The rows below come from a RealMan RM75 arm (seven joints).
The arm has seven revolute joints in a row. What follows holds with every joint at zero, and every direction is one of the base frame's. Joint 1 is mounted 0.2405 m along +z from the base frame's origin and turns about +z. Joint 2 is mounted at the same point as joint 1 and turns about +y. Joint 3 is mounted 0.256 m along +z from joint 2 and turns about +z. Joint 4 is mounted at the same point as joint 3 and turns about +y. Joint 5 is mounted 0.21 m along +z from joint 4 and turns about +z. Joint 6 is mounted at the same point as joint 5 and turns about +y. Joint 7 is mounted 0.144 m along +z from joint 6 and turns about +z. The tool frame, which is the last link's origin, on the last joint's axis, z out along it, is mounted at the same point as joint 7; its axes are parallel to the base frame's.
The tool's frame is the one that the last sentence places.
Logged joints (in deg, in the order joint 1, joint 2, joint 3, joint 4, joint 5, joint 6, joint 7), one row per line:
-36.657 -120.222 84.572 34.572 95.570 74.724 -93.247
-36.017 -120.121 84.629 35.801 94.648 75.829 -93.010
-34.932 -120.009 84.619 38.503 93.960 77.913 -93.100
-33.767 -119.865 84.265 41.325 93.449 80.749 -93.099
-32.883 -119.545 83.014 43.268 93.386 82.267 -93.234
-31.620 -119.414 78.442 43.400 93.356 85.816 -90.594
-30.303 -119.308 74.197 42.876 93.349 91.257 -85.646
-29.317 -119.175 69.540 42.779 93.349 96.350 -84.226
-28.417 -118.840 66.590 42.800 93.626 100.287 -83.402
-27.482 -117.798 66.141 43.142 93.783 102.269 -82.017
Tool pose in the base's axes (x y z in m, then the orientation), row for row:
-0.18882 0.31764 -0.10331 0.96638 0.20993 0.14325 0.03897
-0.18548 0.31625 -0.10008 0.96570 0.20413 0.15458 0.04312
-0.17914 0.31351 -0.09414 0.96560 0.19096 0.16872 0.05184
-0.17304 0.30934 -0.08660 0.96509 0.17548 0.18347 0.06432
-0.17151 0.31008 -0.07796 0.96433 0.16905 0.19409 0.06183
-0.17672 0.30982 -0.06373 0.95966 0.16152 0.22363 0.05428
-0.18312 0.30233 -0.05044 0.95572 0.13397 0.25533 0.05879
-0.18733 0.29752 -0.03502 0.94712 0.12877 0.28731 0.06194
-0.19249 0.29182 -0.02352 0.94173 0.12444 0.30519 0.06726
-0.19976 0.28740 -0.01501 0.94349 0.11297 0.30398 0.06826
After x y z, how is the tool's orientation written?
As a quaternion, x y z w.
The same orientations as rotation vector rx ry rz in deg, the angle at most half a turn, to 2 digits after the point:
169.76 36.88 25.16
169.21 35.77 27.09
168.30 33.28 29.41
166.94 30.36 31.74
167.06 29.29 33.62
167.01 28.11 38.92
165.87 23.25 44.31
164.07 22.31 49.77
162.62 21.49 52.70
162.82 19.50 52.46

